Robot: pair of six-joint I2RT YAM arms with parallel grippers.
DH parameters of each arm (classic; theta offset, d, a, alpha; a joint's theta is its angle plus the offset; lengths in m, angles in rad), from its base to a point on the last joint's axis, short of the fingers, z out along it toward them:
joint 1: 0 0.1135 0.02 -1.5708
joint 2: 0 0 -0.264 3.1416
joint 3: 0.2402 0 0.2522 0
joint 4: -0.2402 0 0.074 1.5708
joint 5: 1.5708 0 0 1.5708
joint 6: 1.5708 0.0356 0 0
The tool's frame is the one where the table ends.
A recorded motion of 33 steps. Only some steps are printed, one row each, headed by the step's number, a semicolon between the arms.
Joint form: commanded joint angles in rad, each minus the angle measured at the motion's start. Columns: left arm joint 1, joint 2, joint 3, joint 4, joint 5, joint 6; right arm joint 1, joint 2, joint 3, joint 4, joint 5, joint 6.
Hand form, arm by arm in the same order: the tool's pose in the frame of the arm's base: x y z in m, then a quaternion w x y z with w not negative. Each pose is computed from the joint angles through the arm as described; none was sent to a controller.
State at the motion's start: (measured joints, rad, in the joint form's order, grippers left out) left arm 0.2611 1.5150 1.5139 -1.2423 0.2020 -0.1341; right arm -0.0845 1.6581 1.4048 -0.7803 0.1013 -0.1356
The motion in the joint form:
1: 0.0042 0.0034 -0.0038 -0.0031 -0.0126 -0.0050; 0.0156 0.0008 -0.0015 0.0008 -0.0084 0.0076
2: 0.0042 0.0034 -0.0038 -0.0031 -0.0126 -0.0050; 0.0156 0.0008 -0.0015 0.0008 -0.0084 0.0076
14: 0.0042 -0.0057 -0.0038 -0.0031 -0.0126 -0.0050; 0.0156 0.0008 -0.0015 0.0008 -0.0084 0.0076
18: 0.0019 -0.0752 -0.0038 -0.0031 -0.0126 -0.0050; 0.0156 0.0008 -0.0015 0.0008 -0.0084 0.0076
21: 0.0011 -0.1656 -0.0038 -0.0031 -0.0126 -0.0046; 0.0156 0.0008 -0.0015 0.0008 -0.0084 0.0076
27: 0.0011 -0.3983 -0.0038 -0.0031 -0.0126 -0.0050; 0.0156 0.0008 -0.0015 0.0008 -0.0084 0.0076
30: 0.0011 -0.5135 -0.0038 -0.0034 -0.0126 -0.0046; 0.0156 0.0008 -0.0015 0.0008 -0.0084 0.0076
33: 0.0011 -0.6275 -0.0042 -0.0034 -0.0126 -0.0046; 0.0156 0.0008 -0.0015 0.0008 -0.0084 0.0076
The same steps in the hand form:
1: 0.2774 0.0684 0.3316 0.16275 -0.18279 0.96600 -0.08328; 0.3502 -0.0275 0.2785 0.25869 -0.01617 0.96324 -0.07055
2: 0.2774 0.0684 0.3316 0.16275 -0.18279 0.96600 -0.08328; 0.3502 -0.0275 0.2785 0.25869 -0.01617 0.96324 -0.07055
14: 0.2754 0.0679 0.3340 0.16721 -0.18222 0.96538 -0.08293; 0.3502 -0.0275 0.2785 0.25869 -0.01617 0.96324 -0.07055
18: 0.2602 0.0631 0.3518 0.20105 -0.17671 0.96015 -0.08042; 0.3502 -0.0275 0.2785 0.25869 -0.01617 0.96324 -0.07055
21: 0.2385 0.0571 0.3731 0.24479 -0.17008 0.95144 -0.07682; 0.3502 -0.0275 0.2785 0.25869 -0.01617 0.96324 -0.07055
27: 0.1748 0.0400 0.4181 0.35492 -0.15314 0.91985 -0.06681; 0.3502 -0.0275 0.2785 0.25869 -0.01617 0.96324 -0.07055
30: 0.1400 0.0306 0.4343 0.40764 -0.14372 0.89967 -0.06142; 0.3502 -0.0275 0.2785 0.25869 -0.01617 0.96324 -0.07055
33: 0.1040 0.0210 0.4461 0.45842 -0.13412 0.87677 -0.05597; 0.3502 -0.0275 0.2785 0.25869 -0.01617 0.96324 -0.07055

